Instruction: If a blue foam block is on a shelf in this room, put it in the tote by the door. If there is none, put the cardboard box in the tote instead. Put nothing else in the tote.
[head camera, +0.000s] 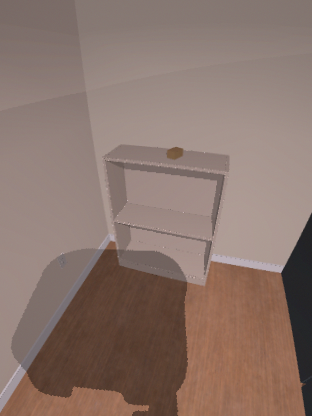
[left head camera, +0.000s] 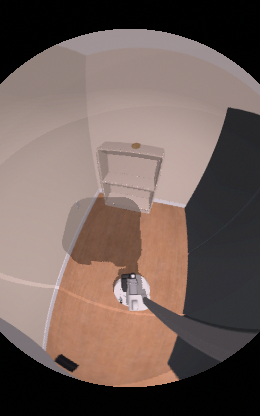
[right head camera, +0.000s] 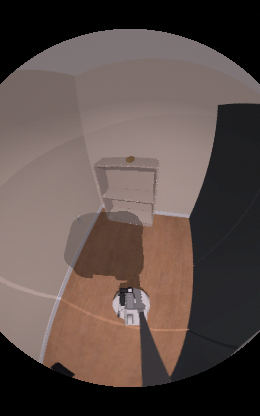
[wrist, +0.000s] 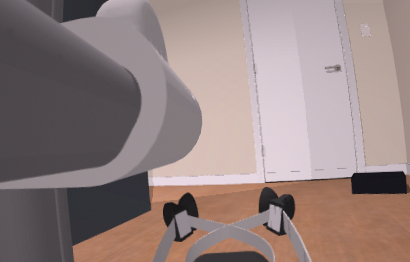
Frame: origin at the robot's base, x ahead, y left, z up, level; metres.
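Where they show: gripper, fingertip midpoint: (left head camera: 125, 303) (right head camera: 122, 317) (wrist: 228, 205).
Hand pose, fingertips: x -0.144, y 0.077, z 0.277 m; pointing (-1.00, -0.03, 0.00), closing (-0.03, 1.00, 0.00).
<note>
Things, the pixels of their top centre, and the offset from my fingertips. "pt": a spot on its surface instead.
- small brown box at its top centre: (head camera: 175, 149) (right head camera: 129, 156) (left head camera: 135, 143) dx +1.544, dy -0.138, dz +0.805 m
- pale bookshelf at a spot on its surface: (head camera: 135, 152) pt dx +1.621, dy +0.127, dz +0.755 m
- black tote at its top centre: (wrist: 377, 174) dx -1.327, dy +0.880, dz -0.205 m
A small brown box (head camera: 175, 153) (left head camera: 136, 145) (right head camera: 130, 159), which looks like the cardboard box, lies on the top board of the pale bookshelf (head camera: 135, 152) (left head camera: 112, 146) (right head camera: 110, 162). No blue foam block shows on the top board or on the visible parts of the lower shelves. The black tote (wrist: 379, 183) (left head camera: 66, 363) (right head camera: 63, 369) stands on the floor; in the wrist view it is at the right, near the door. Its inside is not visible. My gripper (wrist: 228, 205) is open with nothing between its fingertips, facing the door side, away from the bookshelf.
The white door (wrist: 300, 90) is closed. A tall dark cabinet or partition (head camera: 302, 300) (left head camera: 220, 200) (right head camera: 227, 200) stands along the right side in the head views. A wall runs along the left of the bookshelf. My shadow falls on the floor before the bookshelf.
</note>
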